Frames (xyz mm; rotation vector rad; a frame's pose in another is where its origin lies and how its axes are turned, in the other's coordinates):
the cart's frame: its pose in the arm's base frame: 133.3 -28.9 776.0 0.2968 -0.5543 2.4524
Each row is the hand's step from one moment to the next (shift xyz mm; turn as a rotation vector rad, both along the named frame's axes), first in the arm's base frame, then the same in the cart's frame.
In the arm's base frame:
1: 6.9 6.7 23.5 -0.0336 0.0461 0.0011
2: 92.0 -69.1 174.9 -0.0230 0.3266 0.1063
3: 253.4 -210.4 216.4 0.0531 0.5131 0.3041
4: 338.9 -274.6 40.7 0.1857 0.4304 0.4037
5: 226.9 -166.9 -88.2 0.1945 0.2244 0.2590
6: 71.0 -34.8 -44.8 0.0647 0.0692 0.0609
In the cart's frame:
1: 5.7 -16.5 18.4 0.0505 -0.0139 -0.0226
2: -50.1 -60.5 194.1 0.2195 -0.2593 -0.0555
3: -236.4 -67.3 308.0 0.3195 -0.5047 0.0418
4: -395.3 -15.7 188.1 0.2052 -0.5557 0.1785
5: -294.4 13.9 15.8 0.0454 -0.3639 0.1441
6: -89.0 -2.9 -18.2 0.0040 -0.1090 0.0280

